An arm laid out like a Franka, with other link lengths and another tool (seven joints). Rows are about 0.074 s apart.
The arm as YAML. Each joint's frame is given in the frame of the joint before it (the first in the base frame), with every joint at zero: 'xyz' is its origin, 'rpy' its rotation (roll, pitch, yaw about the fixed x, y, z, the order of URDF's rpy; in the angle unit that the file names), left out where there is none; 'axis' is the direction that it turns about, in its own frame. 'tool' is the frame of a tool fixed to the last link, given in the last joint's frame.
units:
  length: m
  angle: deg
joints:
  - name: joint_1
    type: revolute
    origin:
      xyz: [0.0, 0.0, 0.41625]
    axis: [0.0, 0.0, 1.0]
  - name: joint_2
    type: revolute
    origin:
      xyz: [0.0, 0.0, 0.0]
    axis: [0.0, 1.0, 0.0]
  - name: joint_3
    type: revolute
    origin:
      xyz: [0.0, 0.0, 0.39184]
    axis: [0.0, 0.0, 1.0]
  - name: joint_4
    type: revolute
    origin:
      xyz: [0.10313, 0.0, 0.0]
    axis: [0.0, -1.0, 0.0]
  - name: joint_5
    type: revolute
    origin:
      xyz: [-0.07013, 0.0, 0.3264]
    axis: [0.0, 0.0, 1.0]
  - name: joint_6
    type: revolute
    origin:
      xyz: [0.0, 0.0, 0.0]
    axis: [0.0, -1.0, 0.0]
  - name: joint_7
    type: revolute
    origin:
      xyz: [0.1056, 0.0, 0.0]
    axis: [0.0, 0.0, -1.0]
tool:
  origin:
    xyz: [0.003, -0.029, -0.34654]
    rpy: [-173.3, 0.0, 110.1]
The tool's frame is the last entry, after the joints.
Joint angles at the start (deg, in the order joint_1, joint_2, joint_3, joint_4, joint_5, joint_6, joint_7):
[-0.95 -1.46 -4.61 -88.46 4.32 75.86 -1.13]
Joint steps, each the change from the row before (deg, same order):
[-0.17 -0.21 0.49 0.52 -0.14 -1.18 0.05]
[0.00 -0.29 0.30 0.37 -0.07 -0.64 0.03]
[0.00 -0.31 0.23 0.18 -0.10 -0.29 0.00]
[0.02 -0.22 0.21 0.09 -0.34 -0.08 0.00]
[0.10 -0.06 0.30 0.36 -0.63 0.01 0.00]
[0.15 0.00 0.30 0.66 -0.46 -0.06 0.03]
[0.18 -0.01 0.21 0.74 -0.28 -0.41 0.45]
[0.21 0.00 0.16 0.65 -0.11 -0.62 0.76]
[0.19 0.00 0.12 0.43 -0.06 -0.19 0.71]
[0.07 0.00 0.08 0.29 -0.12 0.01 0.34]
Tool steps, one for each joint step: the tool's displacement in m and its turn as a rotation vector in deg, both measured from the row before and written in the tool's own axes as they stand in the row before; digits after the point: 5 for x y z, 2 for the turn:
[0.00404 -0.00526 -0.00229 0.52 -0.06 -0.28]
[0.00338 -0.00301 -0.00302 0.05 -0.15 -0.28]
[0.00211 -0.00196 -0.00264 -0.12 -0.22 -0.21]
[0.00016 -0.00127 -0.00197 -0.06 -0.44 -0.10]
[-0.00102 0.00034 -0.00319 -0.13 -0.82 -0.14]
[0.00012 0.00147 -0.00480 -0.34 -0.75 -0.23]
[0.00147 -0.00024 -0.00450 -0.18 -0.43 0.17]
[0.00285 -0.00137 -0.00318 0.05 -0.13 0.42]
[0.00201 0.00037 -0.00264 -0.17 -0.14 0.43]
[0.00017 0.00070 -0.00216 -0.23 -0.21 0.24]

